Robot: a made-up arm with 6 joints.
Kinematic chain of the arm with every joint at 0, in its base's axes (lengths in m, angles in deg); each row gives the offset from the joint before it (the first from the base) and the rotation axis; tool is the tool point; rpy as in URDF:
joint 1: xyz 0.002 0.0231 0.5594 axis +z
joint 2: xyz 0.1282 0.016 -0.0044 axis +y
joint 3: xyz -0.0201 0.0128 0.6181 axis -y
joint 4: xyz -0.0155 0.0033 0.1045 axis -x
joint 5: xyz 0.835 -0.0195 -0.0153 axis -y
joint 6: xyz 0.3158 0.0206 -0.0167 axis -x
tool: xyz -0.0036 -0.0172 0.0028 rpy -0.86 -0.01 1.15
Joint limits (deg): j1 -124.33..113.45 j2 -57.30..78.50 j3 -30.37..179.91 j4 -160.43..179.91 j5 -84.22..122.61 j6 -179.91..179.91
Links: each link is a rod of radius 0.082 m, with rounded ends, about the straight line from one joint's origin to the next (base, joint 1, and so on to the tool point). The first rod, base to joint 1, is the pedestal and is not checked.
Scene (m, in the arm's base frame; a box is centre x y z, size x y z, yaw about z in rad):
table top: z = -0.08
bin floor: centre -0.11 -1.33 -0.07 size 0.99 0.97 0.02 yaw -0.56
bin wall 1: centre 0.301 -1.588 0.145 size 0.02 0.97 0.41 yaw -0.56
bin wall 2: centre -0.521 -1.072 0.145 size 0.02 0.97 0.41 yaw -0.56
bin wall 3: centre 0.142 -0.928 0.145 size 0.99 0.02 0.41 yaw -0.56
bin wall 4: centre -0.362 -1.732 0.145 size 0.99 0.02 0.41 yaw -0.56
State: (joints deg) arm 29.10 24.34 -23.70 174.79 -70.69 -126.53
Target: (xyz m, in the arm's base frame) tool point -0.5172 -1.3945 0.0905
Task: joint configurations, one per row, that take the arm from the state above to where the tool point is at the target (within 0.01 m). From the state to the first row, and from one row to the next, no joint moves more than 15 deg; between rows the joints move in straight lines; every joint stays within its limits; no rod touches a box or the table.
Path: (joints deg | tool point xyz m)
1: 15.56 26.55 -20.94 172.96 -70.01 -126.64 | 1.2606 0.3568 0.7407
2: 2.02 28.76 -18.18 171.14 -69.33 -126.75 | 1.3297 0.0439 0.7347
3: -11.53 30.97 -15.42 169.31 -68.65 -126.86 | 1.3201 -0.2824 0.7276
4: -25.07 33.18 -12.66 167.48 -67.97 -126.97 | 1.2298 -0.6015 0.7196
5: -38.61 35.39 -9.90 165.65 -67.29 -127.08 | 1.0618 -0.8937 0.7106
6: -52.15 37.61 -7.14 163.83 -66.60 -127.19 | 0.8243 -1.1401 0.7004
7: -65.69 39.82 -4.38 162.00 -65.92 -127.30 | 0.5298 -1.3241 0.6894
8: -79.24 42.03 -1.62 160.17 -65.24 -127.41 | 0.1946 -1.4328 0.6776
9: -92.78 44.24 1.14 158.35 -64.56 -127.52 | -0.1613 -1.4575 0.6649
10: -106.32 46.45 3.90 156.52 -63.88 -127.63 | -0.5172 -1.3945 0.6513
11: -106.76 58.82 7.24 157.80 -57.77 -127.71 | -0.5260 -1.4227 0.3742
12: -107.20 71.19 10.58 159.08 -51.66 -127.80 | -0.5171 -1.3945 0.0904

